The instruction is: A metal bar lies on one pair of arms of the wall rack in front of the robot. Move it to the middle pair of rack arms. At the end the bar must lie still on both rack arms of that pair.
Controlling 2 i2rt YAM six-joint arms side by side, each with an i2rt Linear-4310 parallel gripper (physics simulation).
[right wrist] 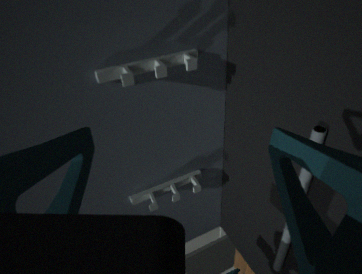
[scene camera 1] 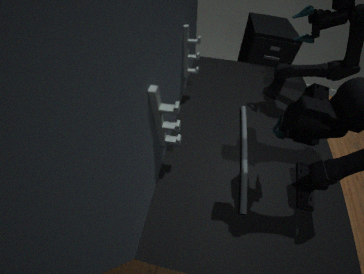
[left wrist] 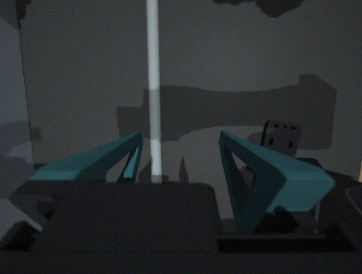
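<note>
A long grey metal bar (scene camera 1: 244, 160) (left wrist: 154, 75) (right wrist: 283, 250) lies on the dark table top, apart from the wall rack. The rack has two pale uprights (scene camera 1: 154, 102) (scene camera 1: 186, 50) (right wrist: 110, 76), each with three short hooked arms; all these arms are empty. My left gripper (scene camera 1: 279, 129) (left wrist: 180, 136) is open and empty, above the table to the right of the bar in scene camera 1; its arm hides most of it there. My right gripper (scene camera 1: 296, 27) (right wrist: 181, 137) is open and empty, raised at the upper right, away from bar and rack.
A dark cabinet (scene camera 1: 286, 34) stands beyond the table's far edge in scene camera 1. The dark wall (scene camera 1: 90, 125) carries the rack on the left. A pale-edged box (right wrist: 207, 252) shows low in the right wrist view. Arm shadows fall across the table and bar.
</note>
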